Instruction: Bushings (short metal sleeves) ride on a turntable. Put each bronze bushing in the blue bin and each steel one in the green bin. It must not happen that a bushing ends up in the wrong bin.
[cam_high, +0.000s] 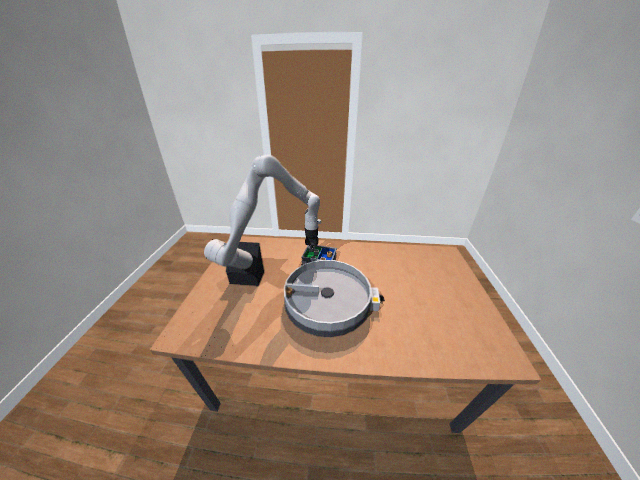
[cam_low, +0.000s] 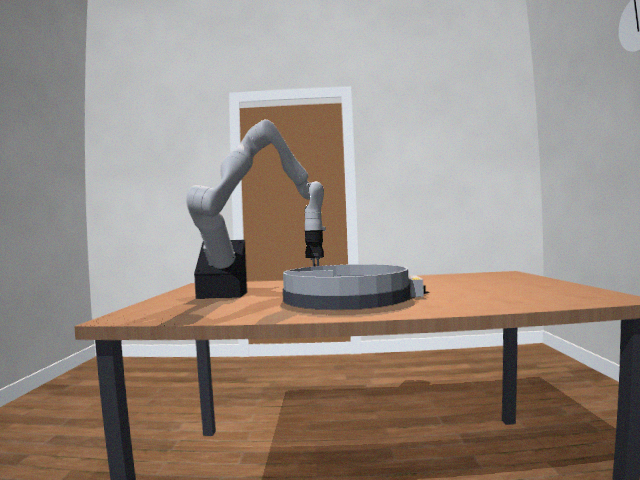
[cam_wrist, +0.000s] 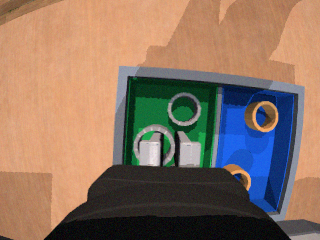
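Right now my hand is 5 cm above the blue bin, 4 cm short of it and 2 cm to the left of it. From my hand the other things lie so: grey turntable (35 cm to the right, 11 cm ahead, 2 cm below).
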